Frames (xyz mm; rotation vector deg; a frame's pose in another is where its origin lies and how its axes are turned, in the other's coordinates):
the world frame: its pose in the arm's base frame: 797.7 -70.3 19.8 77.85 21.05 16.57
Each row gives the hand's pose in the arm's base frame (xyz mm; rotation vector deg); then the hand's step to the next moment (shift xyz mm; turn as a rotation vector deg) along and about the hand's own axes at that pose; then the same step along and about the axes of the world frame.
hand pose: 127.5 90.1 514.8 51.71 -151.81 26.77
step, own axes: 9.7 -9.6 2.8 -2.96 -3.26 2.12
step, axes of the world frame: -7.4 0.5 11.8 3.07 -2.61 2.76
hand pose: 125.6 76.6 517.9 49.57 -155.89 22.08
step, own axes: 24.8 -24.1 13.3 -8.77 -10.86 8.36
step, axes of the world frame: -21.6 -7.2 29.2 8.92 -9.74 9.50
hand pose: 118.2 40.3 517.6 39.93 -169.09 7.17
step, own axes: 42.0 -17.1 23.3 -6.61 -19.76 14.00
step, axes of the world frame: -42.0 -23.9 16.2 6.93 -16.27 17.82
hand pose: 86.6 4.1 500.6 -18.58 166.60 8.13
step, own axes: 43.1 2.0 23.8 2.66 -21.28 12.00
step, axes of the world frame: -32.3 -33.1 -17.2 -2.62 -17.25 17.31
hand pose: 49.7 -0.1 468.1 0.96 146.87 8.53
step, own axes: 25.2 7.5 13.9 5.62 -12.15 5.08
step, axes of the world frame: -6.3 -22.2 -18.8 -5.43 -10.62 7.92
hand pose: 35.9 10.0 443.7 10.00 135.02 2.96
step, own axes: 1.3 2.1 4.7 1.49 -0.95 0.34
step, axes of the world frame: 3.6 -3.5 -1.5 -1.01 -1.49 0.04
